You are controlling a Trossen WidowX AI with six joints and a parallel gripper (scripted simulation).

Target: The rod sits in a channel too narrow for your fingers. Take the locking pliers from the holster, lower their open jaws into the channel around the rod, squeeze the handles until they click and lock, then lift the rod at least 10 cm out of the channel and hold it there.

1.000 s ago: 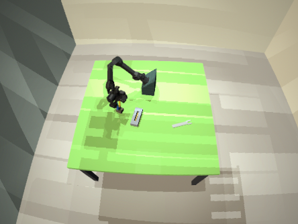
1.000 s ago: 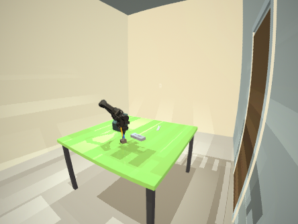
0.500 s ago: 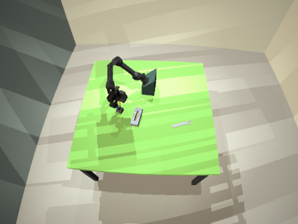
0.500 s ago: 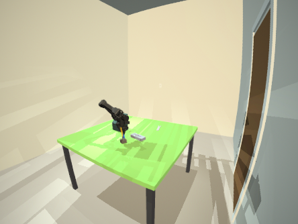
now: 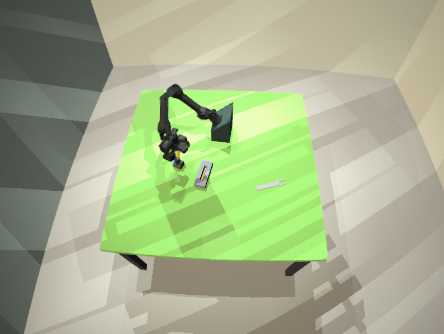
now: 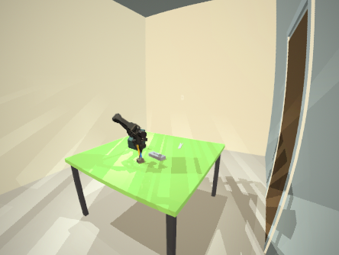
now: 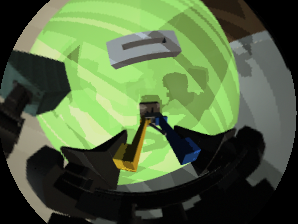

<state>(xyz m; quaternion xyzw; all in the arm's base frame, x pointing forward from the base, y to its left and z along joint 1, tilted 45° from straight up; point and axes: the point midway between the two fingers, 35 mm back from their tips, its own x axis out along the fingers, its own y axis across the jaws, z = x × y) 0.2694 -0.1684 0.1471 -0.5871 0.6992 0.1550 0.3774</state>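
Now: the yellow handle 2 cm behind my gripper tip and 1 cm to the left of it. From my gripper tip the other things lie so: brown holster: 1 cm ahead, 9 cm below; grey channel block: 6 cm ahead, 17 cm to the left, 8 cm below; orange rod: 6 cm ahead, 17 cm to the left, 9 cm below.
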